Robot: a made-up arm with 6 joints. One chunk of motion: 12 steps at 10 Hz.
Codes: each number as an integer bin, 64 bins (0 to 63) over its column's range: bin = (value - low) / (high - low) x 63, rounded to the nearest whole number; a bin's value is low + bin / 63 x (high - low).
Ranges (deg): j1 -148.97..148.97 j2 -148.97..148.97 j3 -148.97..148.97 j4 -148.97..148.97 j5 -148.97..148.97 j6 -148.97..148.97
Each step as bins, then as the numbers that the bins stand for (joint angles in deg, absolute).
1 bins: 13 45 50 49 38 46
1 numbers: -87.49 63.84 87.49 82.76 30.74 68.57
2 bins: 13 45 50 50 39 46
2 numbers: -87.49 63.84 87.49 87.49 35.47 68.57
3 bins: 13 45 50 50 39 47
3 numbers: -87.49 63.84 87.49 87.49 35.47 73.30
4 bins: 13 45 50 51 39 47
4 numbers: -87.49 63.84 87.49 92.22 35.47 73.30
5 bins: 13 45 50 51 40 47
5 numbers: -87.49 63.84 87.49 92.22 40.20 73.30
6 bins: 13 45 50 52 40 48
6 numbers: -87.49 63.84 87.49 96.95 40.20 78.03
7 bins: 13 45 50 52 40 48
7 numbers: -87.49 63.84 87.49 96.95 40.20 78.03
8 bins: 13 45 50 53 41 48
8 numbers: -87.49 63.84 87.49 101.68 44.93 78.03
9 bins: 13 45 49 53 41 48
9 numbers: -87.49 63.84 82.76 101.68 44.93 78.03
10 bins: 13 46 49 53 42 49
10 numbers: -87.49 68.57 82.76 101.68 49.66 82.76
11 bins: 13 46 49 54 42 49
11 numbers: -87.49 68.57 82.76 106.41 49.66 82.76
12 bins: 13 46 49 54 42 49
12 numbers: -87.49 68.57 82.76 106.41 49.66 82.76
